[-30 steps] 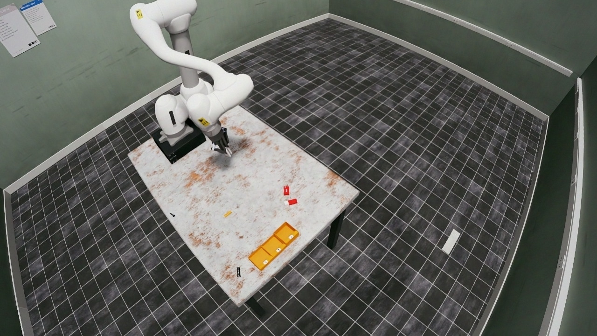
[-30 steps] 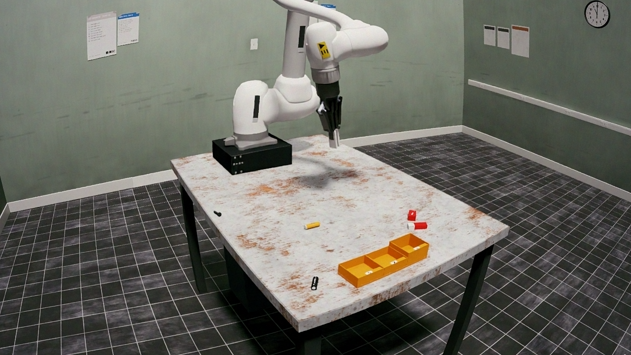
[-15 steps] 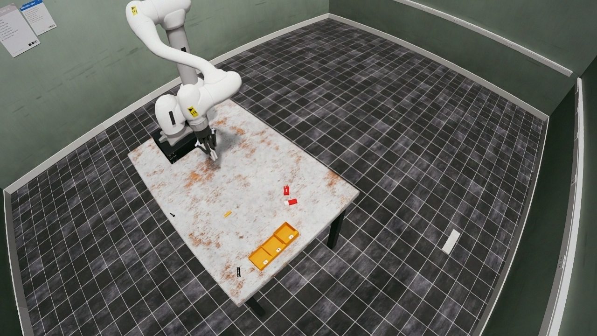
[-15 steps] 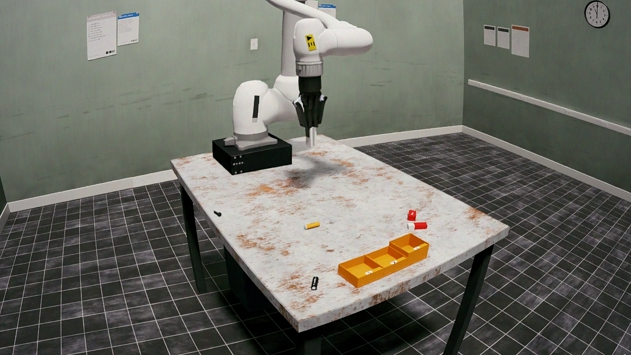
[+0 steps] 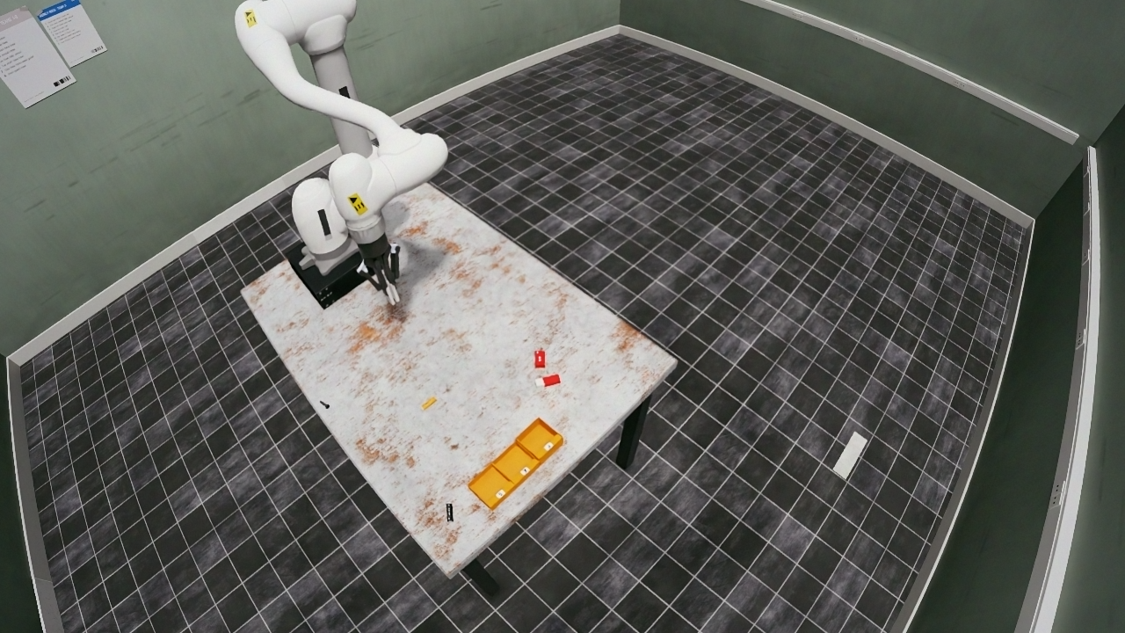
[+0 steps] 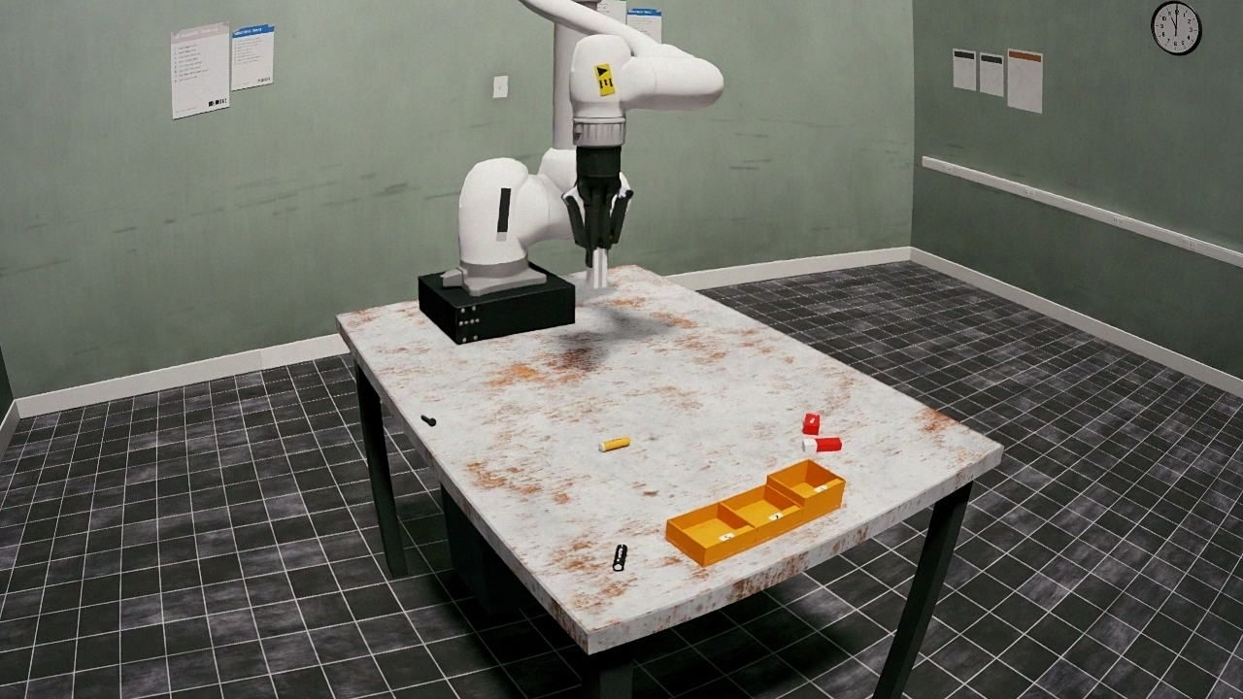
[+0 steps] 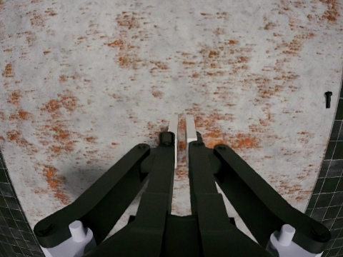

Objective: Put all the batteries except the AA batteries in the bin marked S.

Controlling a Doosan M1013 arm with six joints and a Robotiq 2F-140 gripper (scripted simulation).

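My hand is 510 mm short of the joined orange bins, 200 mm above it and 60 mm to the left of it. Round my hand: red cylinder: 400 mm ahead, 210 mm below, 170 mm to the left; then red block battery: 330 mm ahead, 220 mm to the left, 210 mm below; then black battery: 490 mm ahead, 260 mm to the right, 210 mm below.
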